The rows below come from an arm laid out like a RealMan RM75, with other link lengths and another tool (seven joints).
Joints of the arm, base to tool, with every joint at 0 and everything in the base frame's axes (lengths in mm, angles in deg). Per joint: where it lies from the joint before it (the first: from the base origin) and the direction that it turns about. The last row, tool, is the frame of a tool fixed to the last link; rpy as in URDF.
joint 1: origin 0 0 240.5 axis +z
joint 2: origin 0 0 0 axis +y
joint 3: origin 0 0 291.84 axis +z
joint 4: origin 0 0 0 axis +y
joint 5: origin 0 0 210 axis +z
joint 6: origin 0 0 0 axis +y
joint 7: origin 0 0 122.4 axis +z
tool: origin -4 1 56 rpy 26.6 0 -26.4
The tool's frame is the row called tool.
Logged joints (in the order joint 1, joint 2, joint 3, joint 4, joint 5, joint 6, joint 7), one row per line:
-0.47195, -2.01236, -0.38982, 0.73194, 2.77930, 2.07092, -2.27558
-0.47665, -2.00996, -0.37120, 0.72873, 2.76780, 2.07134, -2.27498
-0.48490, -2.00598, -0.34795, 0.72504, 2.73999, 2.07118, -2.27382
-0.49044, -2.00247, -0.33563, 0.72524, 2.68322, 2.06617, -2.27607
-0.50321, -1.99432, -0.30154, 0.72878, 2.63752, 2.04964, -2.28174
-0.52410, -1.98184, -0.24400, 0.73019, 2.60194, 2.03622, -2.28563
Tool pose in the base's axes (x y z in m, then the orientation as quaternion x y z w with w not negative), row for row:
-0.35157, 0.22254, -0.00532, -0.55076, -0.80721, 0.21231, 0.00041
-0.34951, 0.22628, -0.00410, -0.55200, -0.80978, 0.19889, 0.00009
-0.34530, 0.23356, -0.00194, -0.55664, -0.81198, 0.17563, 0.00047
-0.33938, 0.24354, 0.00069, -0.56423, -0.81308, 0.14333, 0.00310
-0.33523, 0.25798, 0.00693, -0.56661, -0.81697, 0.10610, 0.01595
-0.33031, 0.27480, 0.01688, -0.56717, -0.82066, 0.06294, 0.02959
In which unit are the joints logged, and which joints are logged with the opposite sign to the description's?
The joints are logged in radians. Opposite sign: joint 3.
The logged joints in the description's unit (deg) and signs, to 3 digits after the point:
-27.041, -115.300, 22.335, 41.937, 159.242, 118.655, -130.381
-27.310, -115.162, 21.268, 41.753, 158.583, 118.679, -130.347
-27.783, -114.934, 19.936, 41.542, 156.990, 118.670, -130.280
-28.100, -114.733, 19.230, 41.553, 153.737, 118.383, -130.409
-28.832, -114.266, 17.277, 41.756, 151.119, 117.436, -130.734
-30.029, -113.551, 13.980, 41.837, 149.080, 116.667, -130.957

